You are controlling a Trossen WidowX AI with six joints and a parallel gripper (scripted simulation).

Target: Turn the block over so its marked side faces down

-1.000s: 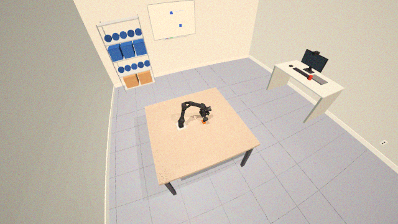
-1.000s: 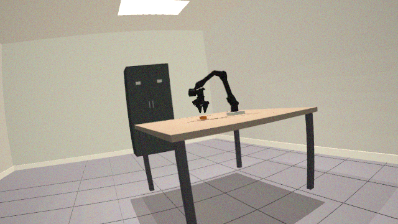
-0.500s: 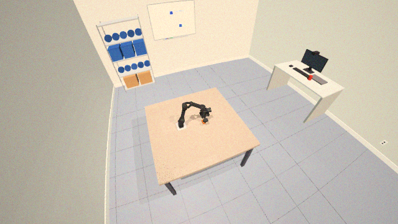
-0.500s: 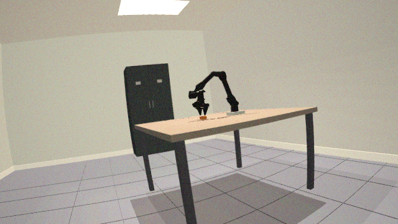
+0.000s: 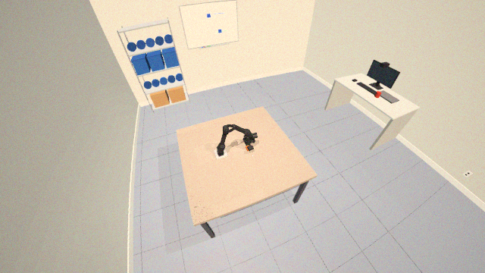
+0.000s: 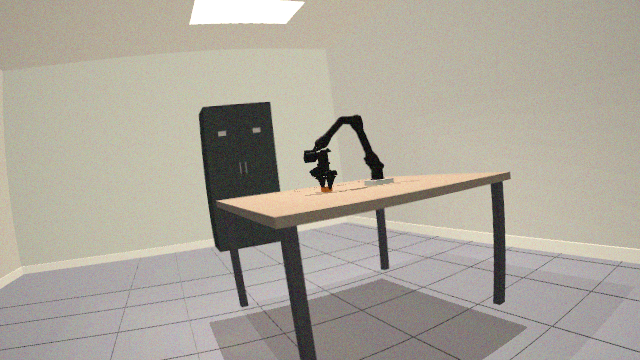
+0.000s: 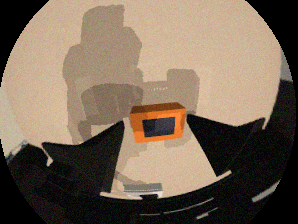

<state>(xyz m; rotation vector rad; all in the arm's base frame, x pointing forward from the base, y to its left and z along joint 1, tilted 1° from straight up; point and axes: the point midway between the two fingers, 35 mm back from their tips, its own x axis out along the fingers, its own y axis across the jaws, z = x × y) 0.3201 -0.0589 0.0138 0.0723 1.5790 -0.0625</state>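
Now: the orange block 1 cm above my gripper tip.
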